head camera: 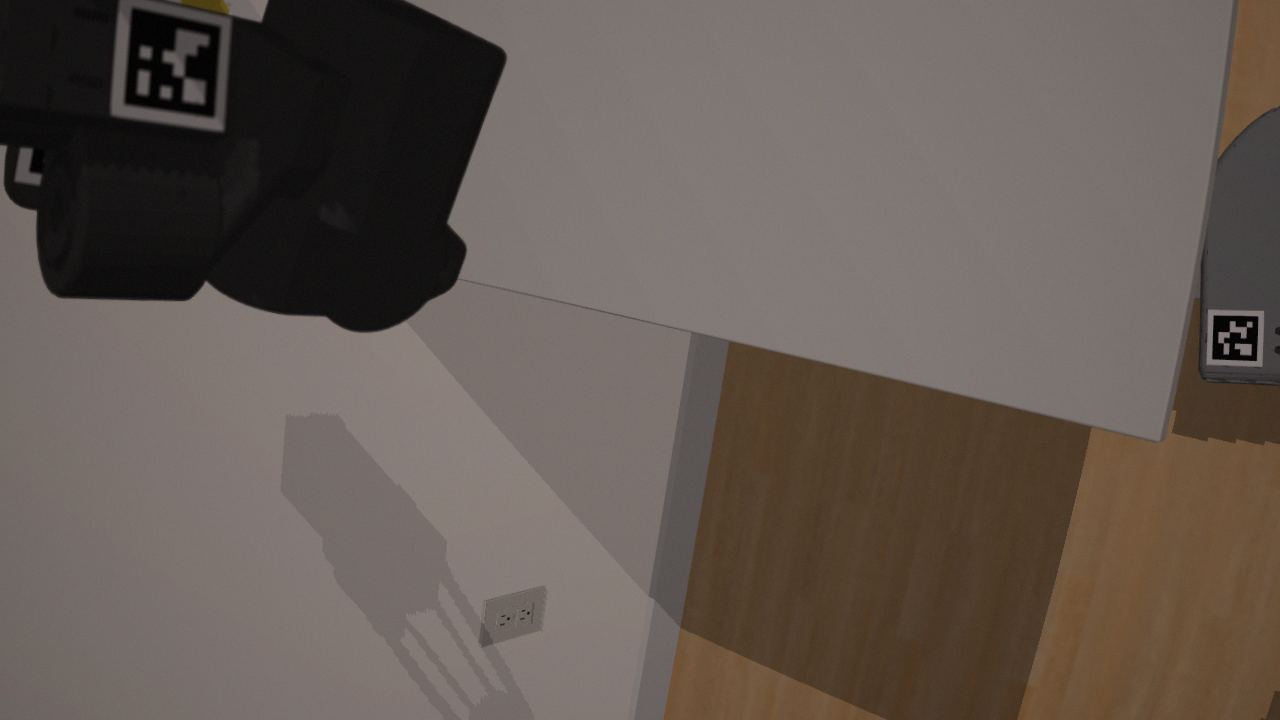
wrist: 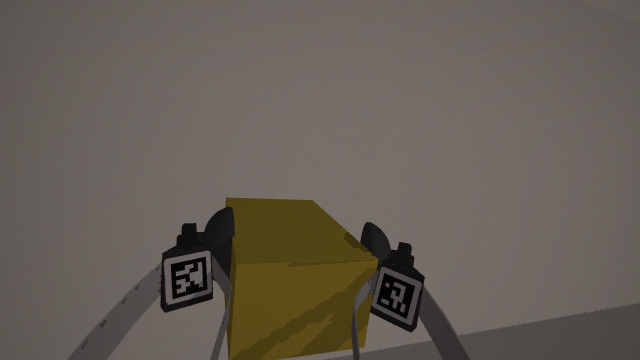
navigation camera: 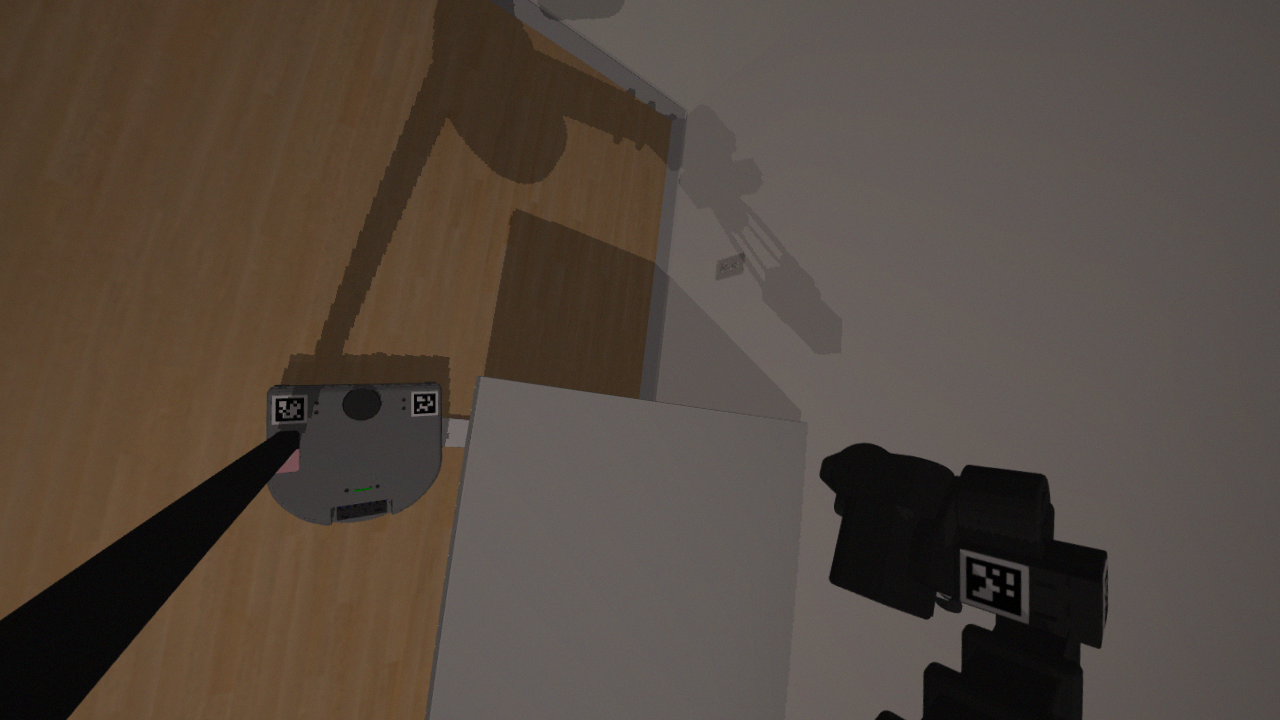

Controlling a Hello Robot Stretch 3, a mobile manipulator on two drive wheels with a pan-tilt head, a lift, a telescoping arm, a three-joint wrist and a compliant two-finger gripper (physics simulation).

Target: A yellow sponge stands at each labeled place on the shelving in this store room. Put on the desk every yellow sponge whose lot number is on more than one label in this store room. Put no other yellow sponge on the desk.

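Places are measured from the robot's base along level axes (x up, y back, z right), in centimetres.
Where they show: robot's base at its link origin: (navigation camera: 361,402).
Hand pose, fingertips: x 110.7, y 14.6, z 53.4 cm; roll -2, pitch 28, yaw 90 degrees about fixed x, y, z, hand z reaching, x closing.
Things, the pixels of their top centre, and the offset from my fingertips. Level surfaces: height alone.
- yellow sponge at its top centre: (head camera: 104,35) dx +1.2, dy -0.6, dz +0.0 cm
- grey-white desk top at its surface level: dx -38.7 cm
- wooden floor at its surface level: dx -110.7 cm
- power outlet at its top centre: (head camera: 482,624) (navigation camera: 744,262) dx -64.9, dy -55.5, dz +44.8 cm
In the wrist view my gripper (wrist: 293,239) is shut on a yellow sponge (wrist: 300,312) (head camera: 205,5), with one fingertip at each side of it. A wall fills most of the picture behind it. In the head view a small piece of the sponge shows at the top left edge, beside the dark wrist; the fingers are hidden there. The grey-white desk top (head camera: 850,197) (navigation camera: 617,555) lies below the arm's height. In the navigation camera view the wrist appears to the right of the desk, against the wall. No labels or shelving show.
My base (navigation camera: 358,456) stands on the wooden floor (navigation camera: 179,223) beside the desk's long edge. A wall (head camera: 179,537) (navigation camera: 1029,223) with a power outlet (head camera: 514,616) (navigation camera: 729,266) runs along the desk's far side. Shadows of the arm and fingers fall on it.
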